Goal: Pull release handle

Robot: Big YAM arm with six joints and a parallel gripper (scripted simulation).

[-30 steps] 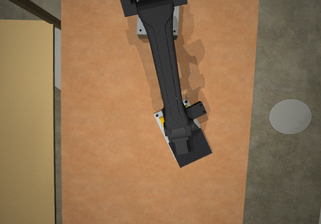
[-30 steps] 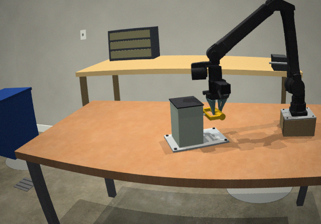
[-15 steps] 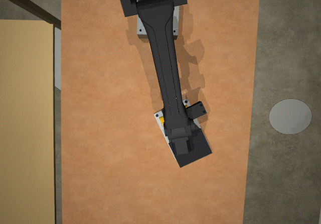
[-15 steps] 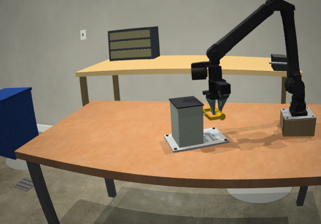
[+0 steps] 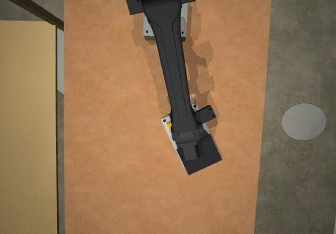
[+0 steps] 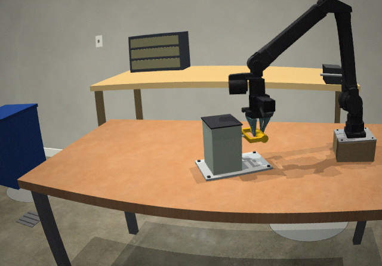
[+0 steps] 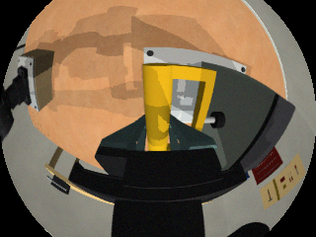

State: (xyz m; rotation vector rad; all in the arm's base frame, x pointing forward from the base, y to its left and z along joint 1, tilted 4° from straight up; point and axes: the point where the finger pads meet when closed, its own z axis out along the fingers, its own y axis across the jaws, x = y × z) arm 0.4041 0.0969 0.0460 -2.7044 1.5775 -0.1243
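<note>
Right now the yellow release handle is 4 cm ahead of my hand and 3 cm to the left of it.
</note>
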